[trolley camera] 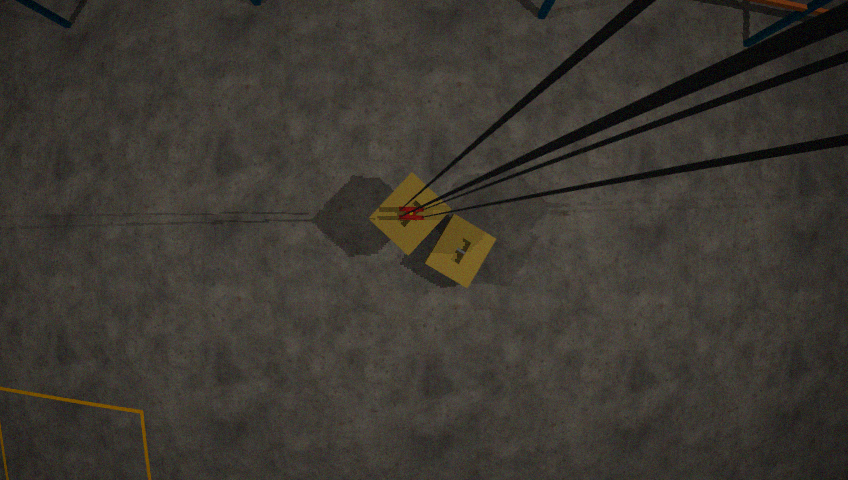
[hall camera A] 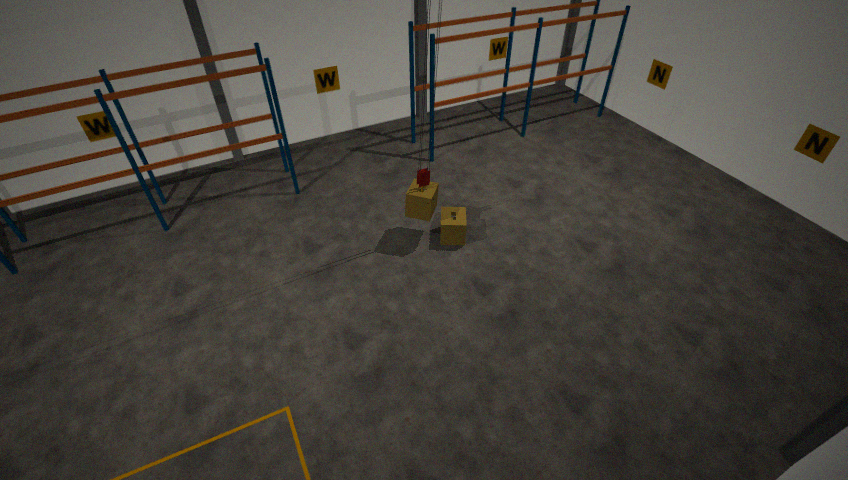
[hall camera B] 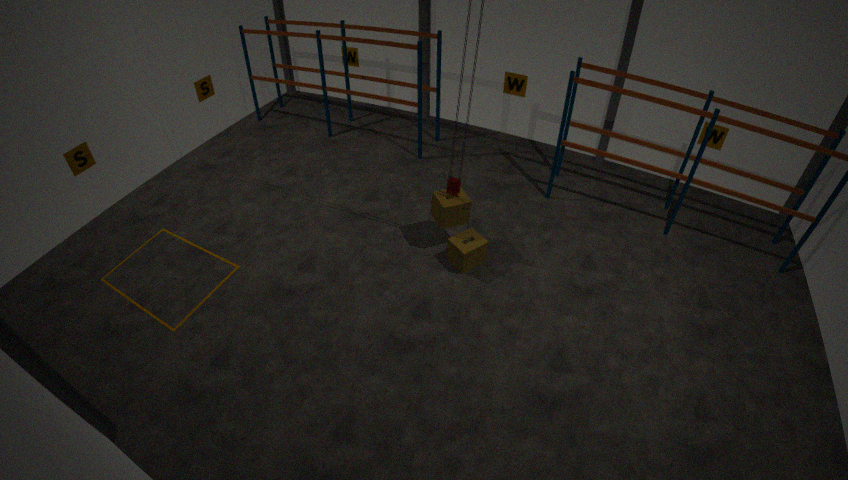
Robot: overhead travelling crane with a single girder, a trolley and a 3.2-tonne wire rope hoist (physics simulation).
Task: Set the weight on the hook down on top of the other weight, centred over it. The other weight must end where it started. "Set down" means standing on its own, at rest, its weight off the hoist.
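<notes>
The hook block [hall camera A: 423,177] [hall camera B: 453,186] [trolley camera: 411,212] is red and hangs on its ropes right over a yellow block weight [hall camera A: 421,205] [hall camera B: 451,211] [trolley camera: 410,237], which it carries. This weight hangs level, off the floor, its shadow apart from it. The other weight [hall camera A: 453,233] [hall camera B: 467,256] [trolley camera: 443,252], also yellow with a slot in its top, stands on the floor. In the trolley view the hung weight is up and left of it, their near edges close together, and turned differently. The hook's grip is hidden in the top slot.
Blue and orange racks stand along the W wall, one to the left [hall camera A: 132,160] [hall camera B: 420,118] and one to the right [hall camera A: 432,118] [hall camera B: 553,172]. A yellow outline [hall camera A: 288,408] [hall camera B: 201,248] [trolley camera: 71,400] is marked on the floor, well away from the weights.
</notes>
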